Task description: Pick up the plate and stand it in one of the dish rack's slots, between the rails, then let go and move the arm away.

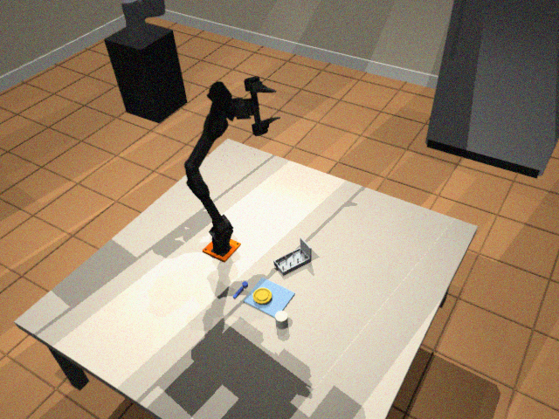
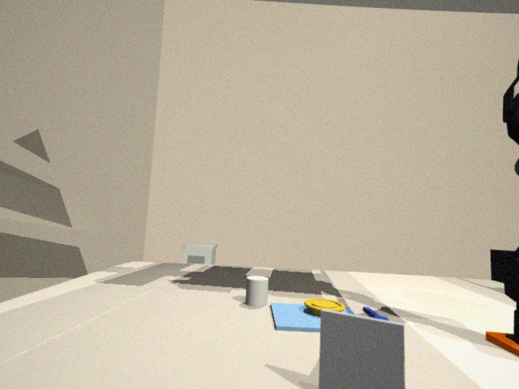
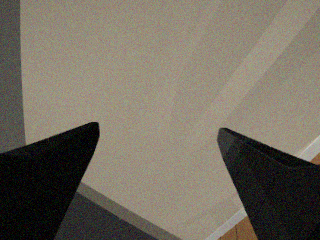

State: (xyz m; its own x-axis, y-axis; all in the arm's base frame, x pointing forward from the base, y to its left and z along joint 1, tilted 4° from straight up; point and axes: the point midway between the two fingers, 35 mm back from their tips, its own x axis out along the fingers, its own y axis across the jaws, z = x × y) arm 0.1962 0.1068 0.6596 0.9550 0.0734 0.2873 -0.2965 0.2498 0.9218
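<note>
The plate lies 660 mm below my gripper tip, 280 mm to the right of it and 60 mm ahead of it. From my gripper tip the other things lie so: blue spoon (670 mm below, 270 mm to the right, 30 mm behind); grey dish rack (650 mm below, 70 mm to the right, 70 mm ahead); light blue cloth (670 mm below, 260 mm to the right, 80 mm ahead).
</note>
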